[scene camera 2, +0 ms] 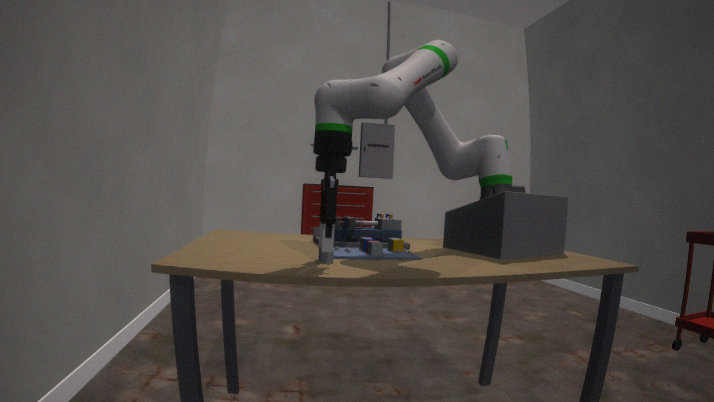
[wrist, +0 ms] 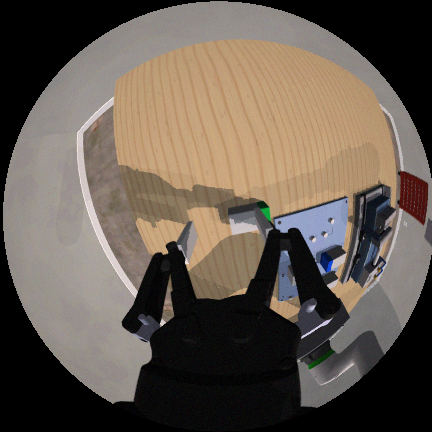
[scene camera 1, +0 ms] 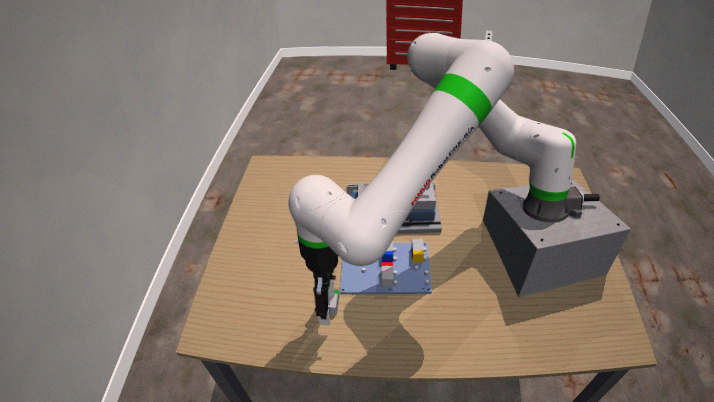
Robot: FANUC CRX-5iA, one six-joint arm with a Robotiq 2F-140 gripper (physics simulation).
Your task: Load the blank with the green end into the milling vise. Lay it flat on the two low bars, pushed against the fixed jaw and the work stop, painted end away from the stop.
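The grey blank with the green end [scene camera 1: 334, 303] [wrist: 244, 220] lies on the table, left of the blue plate in scene camera 1. In the wrist view its green end points right, towards the plate. My gripper [scene camera 1: 327, 307] [scene camera 2: 326, 250] [wrist: 224, 222] is open, pointing down, fingertips low near the table. Nothing is held. In the wrist view the right finger covers part of the blank, and the left finger stands apart from it. In scene camera 2 the finger hides most of the blank. The milling vise [scene camera 1: 422, 215] [scene camera 2: 370, 234] [wrist: 367, 232] stands behind the plate, partly hidden by the arm in scene camera 1.
The blue plate [scene camera 1: 352, 284] [wrist: 305, 217] carries pegs and blanks with a blue end [scene camera 1: 387, 256] [wrist: 327, 261], a red end [scene camera 1: 387, 264] and a yellow end [scene camera 1: 418, 256] [scene camera 2: 397, 245]. The grey robot pedestal [scene camera 1: 505, 250] [scene camera 2: 535, 225] stands at the right of the table.
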